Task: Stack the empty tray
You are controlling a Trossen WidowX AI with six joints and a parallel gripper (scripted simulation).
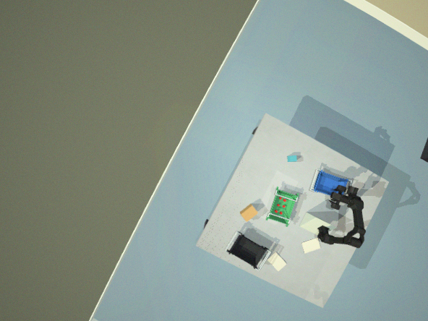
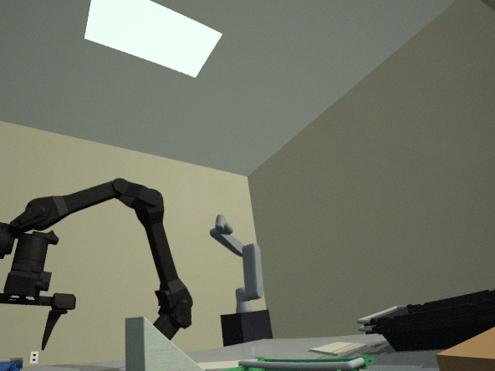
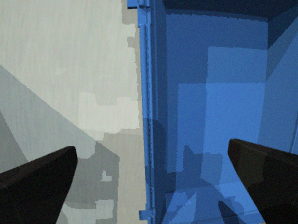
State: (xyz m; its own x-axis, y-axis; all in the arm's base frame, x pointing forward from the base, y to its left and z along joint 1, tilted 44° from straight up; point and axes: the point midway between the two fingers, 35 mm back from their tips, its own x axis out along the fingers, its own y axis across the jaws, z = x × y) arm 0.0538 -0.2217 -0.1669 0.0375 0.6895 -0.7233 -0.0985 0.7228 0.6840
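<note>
Now: the blue tray 80 mm to the right of my gripper tip, 50 mm below it and 10 mm ahead of it. From my gripper tip the other things lie so: orange block: 550 mm ahead, 420 mm to the left, 60 mm below; then cyan block: 400 mm ahead, 150 mm to the right, 70 mm below.
</note>
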